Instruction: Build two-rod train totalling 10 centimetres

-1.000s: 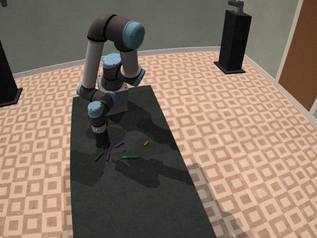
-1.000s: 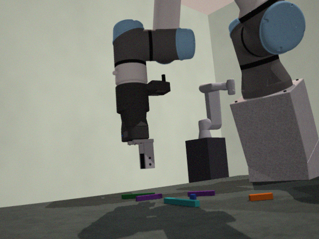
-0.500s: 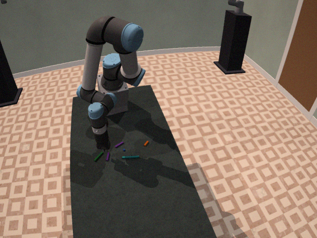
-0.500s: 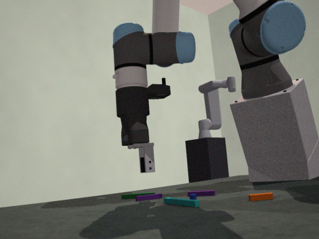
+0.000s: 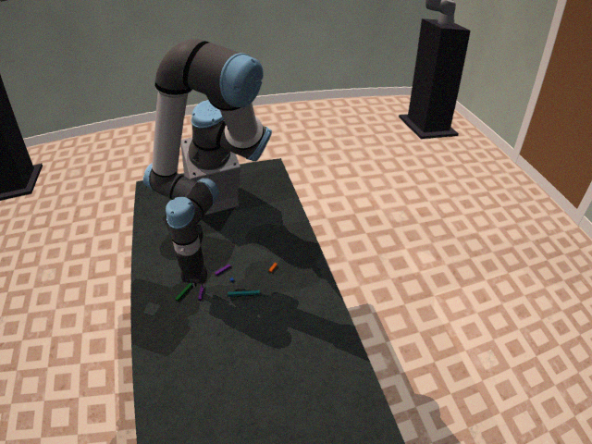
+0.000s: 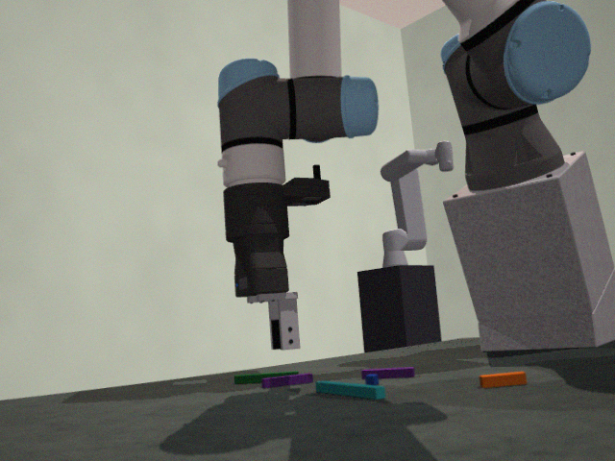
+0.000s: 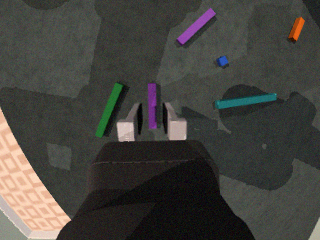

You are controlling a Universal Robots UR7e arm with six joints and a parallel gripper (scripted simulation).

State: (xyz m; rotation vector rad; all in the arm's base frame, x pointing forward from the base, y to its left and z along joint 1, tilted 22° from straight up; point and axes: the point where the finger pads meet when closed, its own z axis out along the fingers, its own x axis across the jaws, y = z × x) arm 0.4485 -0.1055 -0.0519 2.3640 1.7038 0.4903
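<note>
Now: hand 50 mm above the purple rod. Also, from my hand: turquoise rod 40 mm ahead, 130 mm to the left, 50 mm below; then small blue rod 30 mm behind, 110 mm to the left, 50 mm below; then green rod 10 mm behind, 60 mm to the right, 50 mm below.
</note>
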